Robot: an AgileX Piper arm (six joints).
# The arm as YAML. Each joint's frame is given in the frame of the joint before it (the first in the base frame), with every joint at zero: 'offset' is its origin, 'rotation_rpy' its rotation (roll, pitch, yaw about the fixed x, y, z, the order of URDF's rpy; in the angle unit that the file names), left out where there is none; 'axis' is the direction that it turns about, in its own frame. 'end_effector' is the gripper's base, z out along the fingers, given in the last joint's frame.
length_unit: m
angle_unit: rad
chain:
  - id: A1
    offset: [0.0, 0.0, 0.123]
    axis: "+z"
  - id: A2
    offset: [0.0, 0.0, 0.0]
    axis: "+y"
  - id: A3
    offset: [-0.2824, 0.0, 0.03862]
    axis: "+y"
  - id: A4
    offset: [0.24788, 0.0, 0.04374]
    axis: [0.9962, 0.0, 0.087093]
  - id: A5
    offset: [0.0, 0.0, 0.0]
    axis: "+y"
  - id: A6
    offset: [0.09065, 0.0, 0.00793]
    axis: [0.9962, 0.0, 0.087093]
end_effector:
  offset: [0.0, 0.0, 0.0]
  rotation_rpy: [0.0, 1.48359, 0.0]
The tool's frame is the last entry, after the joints.
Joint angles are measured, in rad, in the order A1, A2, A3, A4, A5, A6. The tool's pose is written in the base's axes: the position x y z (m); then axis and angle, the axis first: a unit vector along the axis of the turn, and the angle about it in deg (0 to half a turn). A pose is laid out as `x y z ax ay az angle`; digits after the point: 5 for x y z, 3 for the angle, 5 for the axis.
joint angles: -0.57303 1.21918 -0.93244 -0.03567 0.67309 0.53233
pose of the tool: 0.20698 -0.13596 0.30360 0.51638 0.85604 -0.02359 140.051
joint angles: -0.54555 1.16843 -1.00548 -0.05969 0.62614 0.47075
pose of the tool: 0.20876 -0.13044 0.34226 0.47196 0.88042 -0.04600 130.399
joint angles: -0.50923 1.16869 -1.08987 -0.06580 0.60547 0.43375
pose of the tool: 0.21734 -0.12525 0.37103 0.43826 0.89729 -0.05292 124.429
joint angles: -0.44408 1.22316 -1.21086 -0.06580 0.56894 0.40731
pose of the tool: 0.24117 -0.11831 0.39931 0.39688 0.91676 -0.04521 118.427
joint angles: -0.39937 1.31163 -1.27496 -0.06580 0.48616 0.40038
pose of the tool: 0.27233 -0.11797 0.40219 0.37125 0.92792 -0.03358 114.997
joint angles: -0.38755 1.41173 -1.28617 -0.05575 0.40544 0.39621
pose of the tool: 0.30199 -0.12543 0.38129 0.36450 0.93088 -0.02444 115.443
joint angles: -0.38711 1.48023 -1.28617 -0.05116 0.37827 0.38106
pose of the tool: 0.31890 -0.13187 0.36047 0.35778 0.93346 -0.02561 117.827
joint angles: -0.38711 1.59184 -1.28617 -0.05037 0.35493 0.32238
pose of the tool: 0.34254 -0.14137 0.32232 0.32936 0.94339 -0.03919 122.986
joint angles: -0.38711 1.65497 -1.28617 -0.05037 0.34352 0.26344
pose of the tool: 0.35409 -0.14602 0.29938 0.30074 0.95228 -0.05211 126.093
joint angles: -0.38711 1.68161 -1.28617 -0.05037 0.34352 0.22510
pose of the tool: 0.35831 -0.14774 0.28912 0.28217 0.95748 -0.06008 127.734
